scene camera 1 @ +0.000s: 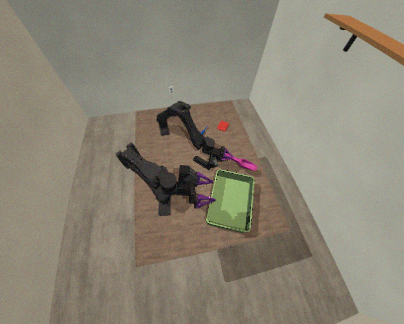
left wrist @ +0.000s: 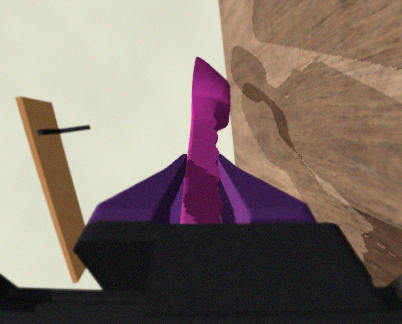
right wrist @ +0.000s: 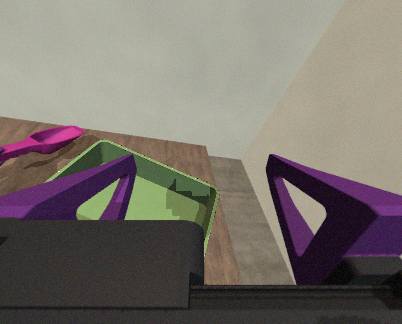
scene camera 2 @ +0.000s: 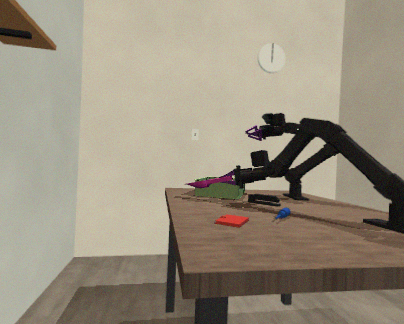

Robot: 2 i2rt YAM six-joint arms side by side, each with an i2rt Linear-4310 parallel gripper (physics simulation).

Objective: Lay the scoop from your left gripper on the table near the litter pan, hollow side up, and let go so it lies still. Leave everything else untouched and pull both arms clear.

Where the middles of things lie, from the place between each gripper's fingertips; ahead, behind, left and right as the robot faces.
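Scene:
The green litter pan (scene camera 1: 232, 210) is 26 cm to the right of my left hand, 7 cm behind it and 6 cm below it. As for the pink scoop (left wrist: 202, 203), my left hand is 5 cm short of it, 3 cm to the left of it and 1 cm above it.
The pink scoop is 27 cm to the left of my right hand, 27 cm below it and 26 cm ahead of it, while the green litter pan is 31 cm below my right hand, 4 cm to the left of it and 14 cm ahead of it.

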